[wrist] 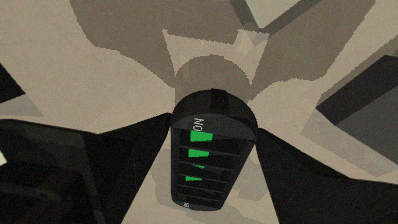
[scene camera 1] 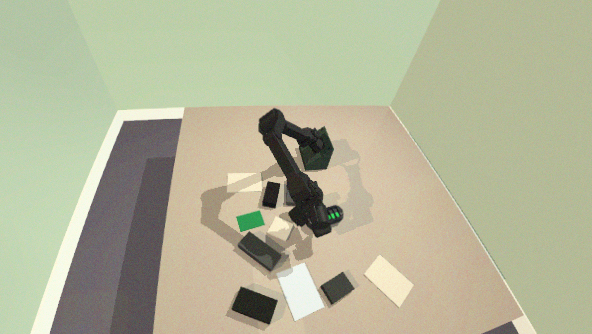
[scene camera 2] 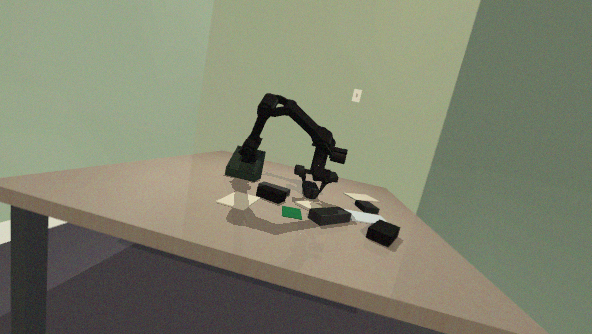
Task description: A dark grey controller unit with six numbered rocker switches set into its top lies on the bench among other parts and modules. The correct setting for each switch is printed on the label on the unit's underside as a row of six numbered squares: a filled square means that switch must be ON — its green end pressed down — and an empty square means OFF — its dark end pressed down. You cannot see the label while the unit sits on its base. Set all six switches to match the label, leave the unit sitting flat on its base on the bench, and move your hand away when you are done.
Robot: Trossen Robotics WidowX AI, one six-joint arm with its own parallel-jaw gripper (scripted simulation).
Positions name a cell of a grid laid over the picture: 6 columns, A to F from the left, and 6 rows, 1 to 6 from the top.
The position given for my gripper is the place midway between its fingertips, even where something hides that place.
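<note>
There is a cream card (scene camera 1: D6) in the scene, and a white sheet (scene camera 1: D6) as well. For the wrist view the sheet is out of frame. My own gripper (wrist: D4) is visible to me too.
</note>
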